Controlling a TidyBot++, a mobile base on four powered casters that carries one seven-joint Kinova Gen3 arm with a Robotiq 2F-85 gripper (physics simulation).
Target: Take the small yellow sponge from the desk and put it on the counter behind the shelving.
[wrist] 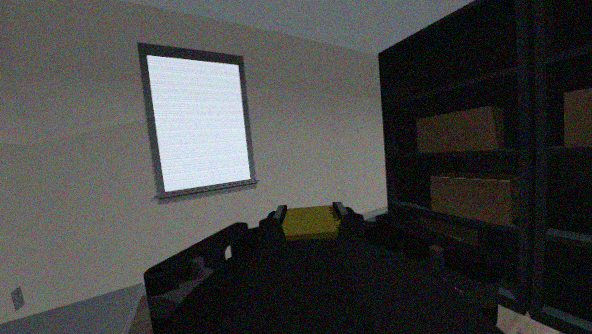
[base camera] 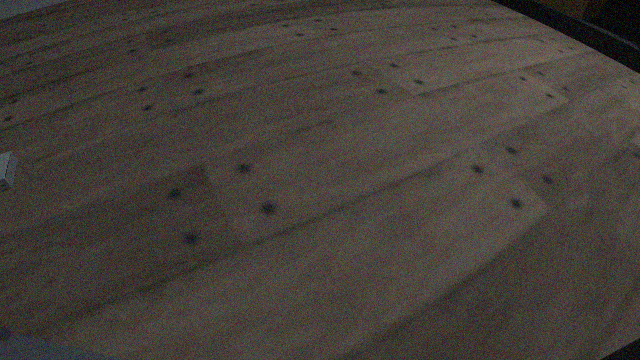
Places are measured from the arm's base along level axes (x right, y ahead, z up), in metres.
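Pixels of known places: gripper, fingertip midpoint: (wrist: 310, 214).
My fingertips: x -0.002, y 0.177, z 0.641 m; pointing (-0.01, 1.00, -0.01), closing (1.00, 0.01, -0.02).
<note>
Behind a point stands the place of what it marks.
The small yellow sponge (wrist: 311, 222) @(x -0.001, y 0.139, z 0.648 m) is held between the two fingertips of my gripper (wrist: 310, 214) @(x -0.002, y 0.177, z 0.641 m), in the lower middle of the wrist view. The gripper is shut on it, one fingertip against each side. The dark shelving (wrist: 531, 165) @(x 1.243, y 1.136, z 0.499 m) stands at the right of the wrist view, with its shelves seen at an angle. The desk and the counter do not show in either view.
Cardboard boxes (wrist: 457, 131) @(x 1.034, y 1.407, z 0.732 m) (wrist: 470, 197) @(x 1.069, y 1.352, z 0.280 m) stand on the shelves. A pale wall with a bright window (wrist: 200, 122) @(x -0.967, y 1.791, z 1.049 m) is ahead and left. The base camera shows plank floor (base camera: 320, 210) @(x 0.010, y 0.396, z -0.397 m), a dark low edge (base camera: 575, 30) @(x 1.034, y 1.371, z -0.362 m) at top right and a small pale block (base camera: 6, 167) at far left.
</note>
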